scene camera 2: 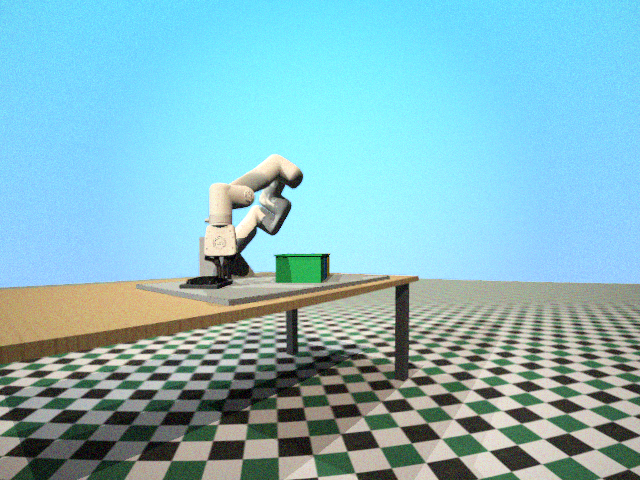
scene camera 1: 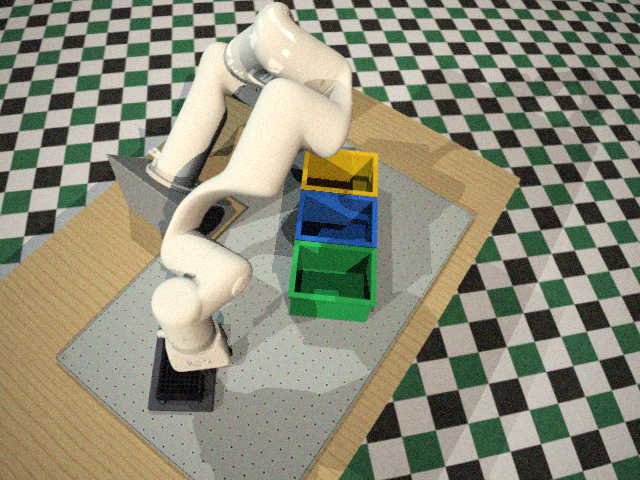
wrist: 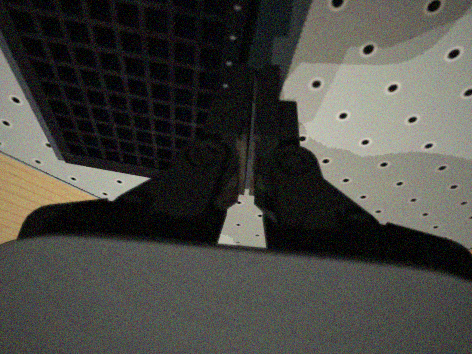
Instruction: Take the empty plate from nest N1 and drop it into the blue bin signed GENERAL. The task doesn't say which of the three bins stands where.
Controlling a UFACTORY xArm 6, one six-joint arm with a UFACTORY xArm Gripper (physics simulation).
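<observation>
A black gridded plate sits in the dark grey nest; I see no nest label. My gripper is shut with nothing between its fingers. It points down low at the plate's long side edge, with the grid to the left of the fingers in the wrist view. Whether the fingertips touch the plate or the nest is unclear. In scene camera 1 the gripper body hides the fingers and part of the plate. The open blue bin stands in the middle of a row of three; no sign is readable.
A yellow bin adjoins the blue bin at the back, and a green bin adjoins it at the front. All stand on a grey perforated board on the wooden table. The arm's links arch above the table, left of the bins.
</observation>
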